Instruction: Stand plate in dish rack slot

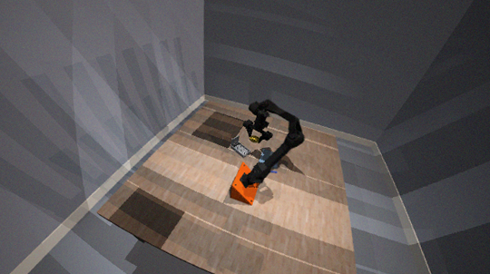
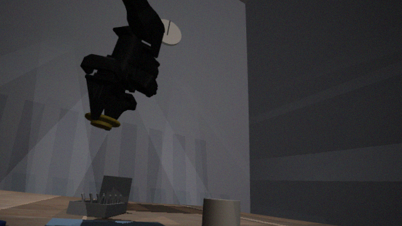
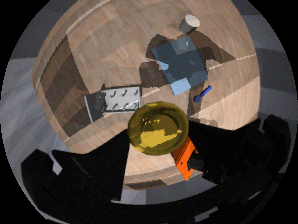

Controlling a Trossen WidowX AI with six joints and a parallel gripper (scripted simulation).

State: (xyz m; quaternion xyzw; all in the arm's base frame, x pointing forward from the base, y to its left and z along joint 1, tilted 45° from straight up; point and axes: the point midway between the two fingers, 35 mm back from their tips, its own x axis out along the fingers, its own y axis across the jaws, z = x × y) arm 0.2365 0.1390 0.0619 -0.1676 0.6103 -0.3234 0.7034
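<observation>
Now: gripper tip 14 cm above the grey dish rack, 9 cm to the right of it and 3 cm short of it. From my gripper tip the other things lie so: blue utensil 16 cm to the right, 16 cm below, 5 cm behind; yellow plate 1 cm above; blue mat 16 cm below, 12 cm to the right, 6 cm ahead.
</observation>
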